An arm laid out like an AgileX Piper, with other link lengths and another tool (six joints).
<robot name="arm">
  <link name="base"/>
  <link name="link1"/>
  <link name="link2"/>
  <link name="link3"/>
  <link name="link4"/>
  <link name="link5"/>
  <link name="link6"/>
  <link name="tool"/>
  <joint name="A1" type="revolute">
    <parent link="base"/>
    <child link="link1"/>
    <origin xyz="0 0 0.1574"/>
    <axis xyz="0 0 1"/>
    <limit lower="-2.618" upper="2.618"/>
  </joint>
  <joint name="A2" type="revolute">
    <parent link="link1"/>
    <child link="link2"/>
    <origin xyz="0 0 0"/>
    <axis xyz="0 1 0"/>
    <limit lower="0" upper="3.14"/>
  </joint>
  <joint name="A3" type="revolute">
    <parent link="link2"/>
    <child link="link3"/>
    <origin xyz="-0.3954 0 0.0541"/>
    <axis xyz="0 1 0"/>
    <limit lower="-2.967" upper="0"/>
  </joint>
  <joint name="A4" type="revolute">
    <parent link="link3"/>
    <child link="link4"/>
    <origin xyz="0.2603 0 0.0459"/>
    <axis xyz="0.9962 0 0.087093"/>
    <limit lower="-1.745" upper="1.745"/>
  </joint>
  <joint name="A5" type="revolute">
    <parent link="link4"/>
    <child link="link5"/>
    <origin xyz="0 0 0"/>
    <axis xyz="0 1 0"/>
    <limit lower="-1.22" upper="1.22"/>
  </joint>
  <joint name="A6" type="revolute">
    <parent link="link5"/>
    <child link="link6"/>
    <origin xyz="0.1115 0 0.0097"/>
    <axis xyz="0.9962 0 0.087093"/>
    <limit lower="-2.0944" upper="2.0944"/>
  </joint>
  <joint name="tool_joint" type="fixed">
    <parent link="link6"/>
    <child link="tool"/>
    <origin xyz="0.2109 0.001 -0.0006" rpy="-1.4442 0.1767 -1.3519"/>
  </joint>
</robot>
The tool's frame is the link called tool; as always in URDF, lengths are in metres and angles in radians.
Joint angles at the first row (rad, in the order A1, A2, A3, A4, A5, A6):
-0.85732 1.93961 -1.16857 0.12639 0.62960 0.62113
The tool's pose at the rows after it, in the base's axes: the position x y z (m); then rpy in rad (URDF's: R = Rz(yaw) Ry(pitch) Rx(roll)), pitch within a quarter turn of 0, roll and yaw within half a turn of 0:
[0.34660 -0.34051 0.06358 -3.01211 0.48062 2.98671]
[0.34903 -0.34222 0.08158 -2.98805 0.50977 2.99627]
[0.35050 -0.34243 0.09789 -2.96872 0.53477 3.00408]
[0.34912 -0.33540 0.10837 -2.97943 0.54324 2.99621]
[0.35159 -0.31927 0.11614 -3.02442 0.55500 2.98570]
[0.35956 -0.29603 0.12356 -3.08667 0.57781 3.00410]
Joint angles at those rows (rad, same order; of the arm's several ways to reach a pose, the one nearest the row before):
-0.85733 1.90227 -1.16856 0.13665 0.63246 0.61463
-0.85733 1.86527 -1.16860 0.14005 0.63359 0.61464
-0.85732 1.83133 -1.16857 0.14419 0.63769 0.61464
-0.85731 1.80554 -1.16855 0.15706 0.66352 0.61335
-0.85733 1.78581 -1.16858 0.21025 0.70413 0.57688
-0.85733 1.77170 -1.16855 0.30132 0.75249 0.48374

